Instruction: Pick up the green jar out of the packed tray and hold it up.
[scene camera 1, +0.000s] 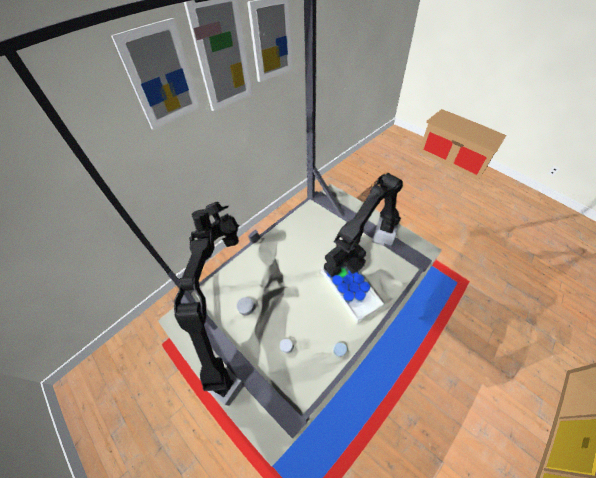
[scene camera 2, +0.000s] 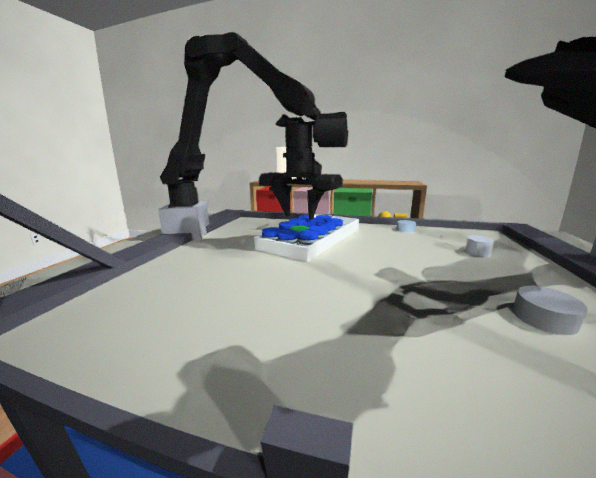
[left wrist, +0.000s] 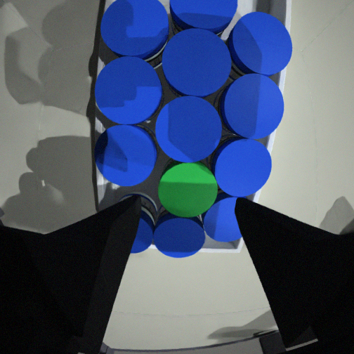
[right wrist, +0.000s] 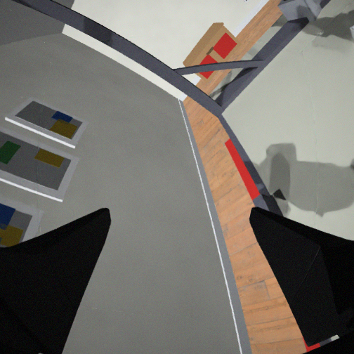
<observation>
I see my left gripper, my right gripper and a green jar.
My left gripper is seen too in the left wrist view. My right gripper is seen too in the right wrist view.
</observation>
